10 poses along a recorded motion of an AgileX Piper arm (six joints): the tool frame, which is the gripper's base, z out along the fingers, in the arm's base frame.
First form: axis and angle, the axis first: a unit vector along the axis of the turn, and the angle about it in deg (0 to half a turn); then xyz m.
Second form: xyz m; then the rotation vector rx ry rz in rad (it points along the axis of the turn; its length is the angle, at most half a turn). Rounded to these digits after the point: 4 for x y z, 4 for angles.
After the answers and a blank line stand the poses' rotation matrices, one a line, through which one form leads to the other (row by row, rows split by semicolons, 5 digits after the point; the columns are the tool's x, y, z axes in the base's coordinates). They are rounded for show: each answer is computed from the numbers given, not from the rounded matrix.
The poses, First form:
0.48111 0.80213 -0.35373 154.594 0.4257 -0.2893 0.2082
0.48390 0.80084 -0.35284 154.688 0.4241 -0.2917 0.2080
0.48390 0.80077 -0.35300 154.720 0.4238 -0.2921 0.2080
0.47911 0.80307 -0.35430 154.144 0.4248 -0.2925 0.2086
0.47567 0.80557 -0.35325 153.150 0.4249 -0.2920 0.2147
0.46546 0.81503 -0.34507 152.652 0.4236 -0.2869 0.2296
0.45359 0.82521 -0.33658 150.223 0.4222 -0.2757 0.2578
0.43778 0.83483 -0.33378 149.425 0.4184 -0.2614 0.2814
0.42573 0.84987 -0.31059 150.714 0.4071 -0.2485 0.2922
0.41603 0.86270 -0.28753 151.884 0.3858 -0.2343 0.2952
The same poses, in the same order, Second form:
0.4257 -0.2893 0.2082 1.2981 2.1643 -0.9544
0.4241 -0.2917 0.2080 1.3064 2.1621 -0.9526
0.4238 -0.2921 0.2080 1.3067 2.1624 -0.9532
0.4248 -0.2925 0.2086 1.2890 2.1605 -0.9532
0.4249 -0.2920 0.2147 1.2715 2.1533 -0.9442
0.4236 -0.2869 0.2296 1.2401 2.1715 -0.9194
0.4222 -0.2757 0.2578 1.1893 2.1636 -0.8825
0.4184 -0.2614 0.2814 1.1417 2.1772 -0.8705
0.4071 -0.2485 0.2922 1.1199 2.2356 -0.8170
0.3858 -0.2343 0.2952 1.1028 2.2869 -0.7622

-0.46274 0.88626 0.02023; 0.58274 0.32131 -0.74644; -0.66804 -0.33362 -0.66514
-0.45816 0.88870 0.01731; 0.58699 0.31712 -0.74490; -0.66748 -0.33112 -0.66695
-0.45834 0.88862 0.01669; 0.58713 0.31682 -0.74492; -0.66724 -0.33163 -0.66695
-0.46378 0.88552 0.02772; 0.57649 0.32539 -0.74952; -0.67273 -0.33163 -0.66140
-0.46406 0.88462 0.04589; 0.56552 0.33574 -0.75330; -0.68179 -0.32362 -0.65607
-0.47914 0.87485 0.07114; 0.55780 0.36607 -0.74488; -0.67770 -0.31722 -0.66339
-0.48364 0.86635 0.12464; 0.53204 0.40406 -0.74409; -0.69500 -0.29356 -0.65635
-0.50431 0.84991 0.15272; 0.51035 0.43602 -0.74124; -0.69658 -0.29587 -0.65364
-0.53286 0.82932 0.16818; 0.52546 0.48007 -0.70244; -0.66329 -0.28593 -0.69158
-0.55626 0.81096 0.18143; 0.53996 0.51867 -0.66289; -0.63168 -0.27077 -0.72641

